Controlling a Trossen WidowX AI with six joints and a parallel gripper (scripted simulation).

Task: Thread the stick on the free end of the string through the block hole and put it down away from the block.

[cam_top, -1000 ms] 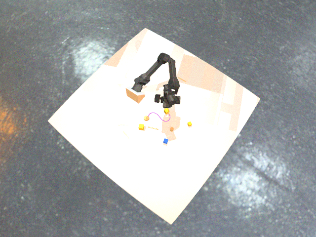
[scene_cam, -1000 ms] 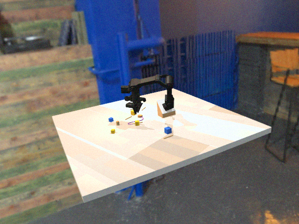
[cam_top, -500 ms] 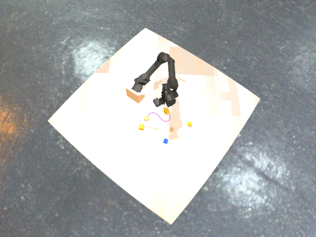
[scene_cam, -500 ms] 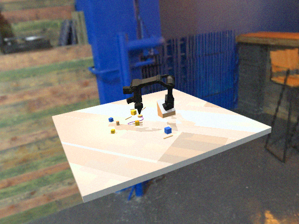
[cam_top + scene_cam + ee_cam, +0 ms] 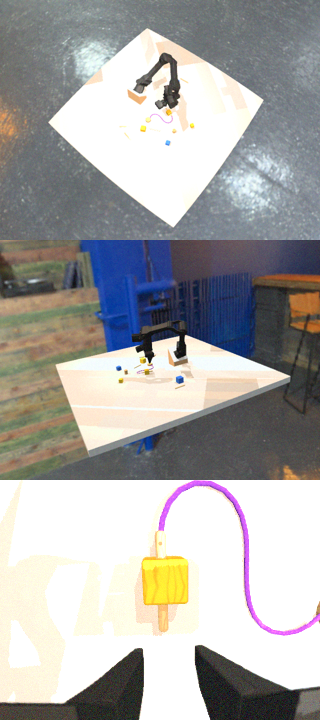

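Now: the yellow cube 2 cm ahead of my gripper tip, 1 cm to the right of it and 7 cm below it. Also, from my gripper tip: round wooden button (8 cm behind, 15 cm to the right, 8 cm below); then small wooden cylinder (14 cm ahead, 12 cm to the right, 7 cm below).
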